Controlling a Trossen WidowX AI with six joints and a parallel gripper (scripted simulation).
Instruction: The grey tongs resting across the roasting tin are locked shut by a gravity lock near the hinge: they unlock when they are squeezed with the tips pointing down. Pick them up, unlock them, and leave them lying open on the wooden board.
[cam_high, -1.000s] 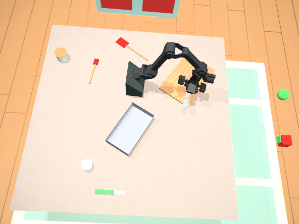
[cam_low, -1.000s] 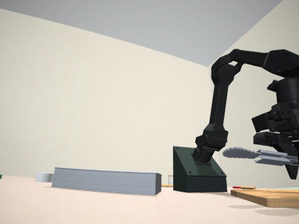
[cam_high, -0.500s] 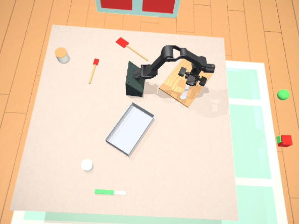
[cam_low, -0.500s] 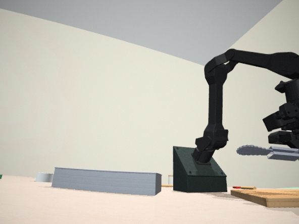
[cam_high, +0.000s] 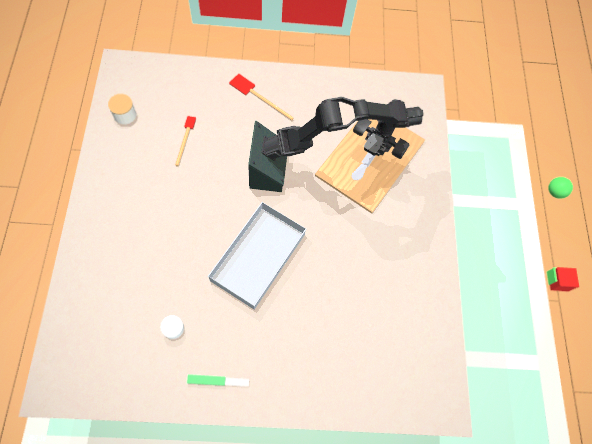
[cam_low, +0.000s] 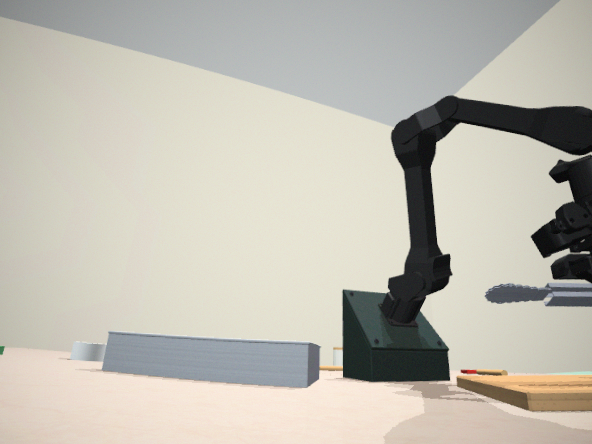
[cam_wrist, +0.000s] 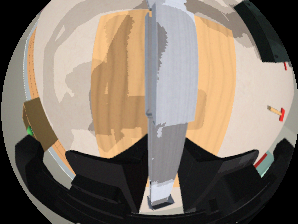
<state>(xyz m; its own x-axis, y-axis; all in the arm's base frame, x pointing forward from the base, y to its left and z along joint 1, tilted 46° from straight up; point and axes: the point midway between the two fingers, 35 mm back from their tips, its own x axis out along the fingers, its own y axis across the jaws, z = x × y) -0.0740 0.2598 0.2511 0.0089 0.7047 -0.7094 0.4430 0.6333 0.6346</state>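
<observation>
Right now my gripper tip is 6 cm above the wooden board and 1 cm past it. Round my gripper tip: roasting tin 41 cm ahead, 35 cm to the right, 4 cm below; lidded jar 89 cm to the right, 6 cm behind, 4 cm below; white disc 67 cm ahead, 58 cm to the right, 5 cm below.
</observation>
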